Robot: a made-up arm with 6 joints. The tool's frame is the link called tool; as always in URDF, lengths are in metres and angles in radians.
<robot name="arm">
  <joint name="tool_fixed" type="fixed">
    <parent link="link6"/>
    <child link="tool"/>
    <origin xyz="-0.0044 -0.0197 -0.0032" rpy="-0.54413 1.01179 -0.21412"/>
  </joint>
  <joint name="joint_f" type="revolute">
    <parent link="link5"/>
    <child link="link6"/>
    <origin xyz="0.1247 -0.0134 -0.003" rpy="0 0 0"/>
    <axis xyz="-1 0 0"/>
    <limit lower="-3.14" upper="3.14"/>
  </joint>
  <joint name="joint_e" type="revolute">
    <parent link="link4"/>
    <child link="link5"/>
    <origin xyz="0.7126 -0.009 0.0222" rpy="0 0 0"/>
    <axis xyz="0 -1 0"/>
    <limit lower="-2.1" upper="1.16"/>
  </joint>
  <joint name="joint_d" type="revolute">
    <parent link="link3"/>
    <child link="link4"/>
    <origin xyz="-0.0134 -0.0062 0.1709" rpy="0 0 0"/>
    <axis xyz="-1 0 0"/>
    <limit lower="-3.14" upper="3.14"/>
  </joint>
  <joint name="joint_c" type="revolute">
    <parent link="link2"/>
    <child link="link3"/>
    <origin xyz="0.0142 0.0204 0.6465" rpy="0 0 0"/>
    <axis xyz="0 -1 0"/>
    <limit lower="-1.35" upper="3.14"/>
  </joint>
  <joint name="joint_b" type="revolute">
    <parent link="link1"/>
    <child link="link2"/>
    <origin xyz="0.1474 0.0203 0.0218" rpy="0 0 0"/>
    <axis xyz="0 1 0"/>
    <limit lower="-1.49" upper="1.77"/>
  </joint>
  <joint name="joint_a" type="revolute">
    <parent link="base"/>
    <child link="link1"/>
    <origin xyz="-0.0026 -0.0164 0.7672" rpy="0 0 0"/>
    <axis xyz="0 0 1"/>
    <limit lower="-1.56" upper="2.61"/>
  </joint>
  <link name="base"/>
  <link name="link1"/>
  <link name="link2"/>
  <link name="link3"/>
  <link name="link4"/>
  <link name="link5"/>
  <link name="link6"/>
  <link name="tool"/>
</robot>
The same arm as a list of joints. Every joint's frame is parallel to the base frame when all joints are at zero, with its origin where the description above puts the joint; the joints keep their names.
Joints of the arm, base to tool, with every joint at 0 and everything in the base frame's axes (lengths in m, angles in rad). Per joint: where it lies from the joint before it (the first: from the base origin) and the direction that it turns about. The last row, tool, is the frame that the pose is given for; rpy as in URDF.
joint_a: axis +z offset -0.0026 -0.0164 0.7672
joint_b: axis +y offset 0.1474 0.0203 0.0218
joint_c: axis -y offset 0.0142 0.0204 0.6465
joint_d: axis -x offset -0.0134 -0.0062 0.1709
joint_e: axis -y offset 0.7126 -0.0090 0.0222
joint_f: axis -x offset 0.1247 -0.0134 -0.0030
tool: offset -0.0044 -0.0197 -0.0032 rpy -0.5441 1.0118 -0.2141
Joint limits (rad, base to tool): -1.5600..2.6100 -1.4900..1.7700 -1.3500..3.1400 -3.1400..3.1400 -2.1000..1.1600 -3.1400..3.1400

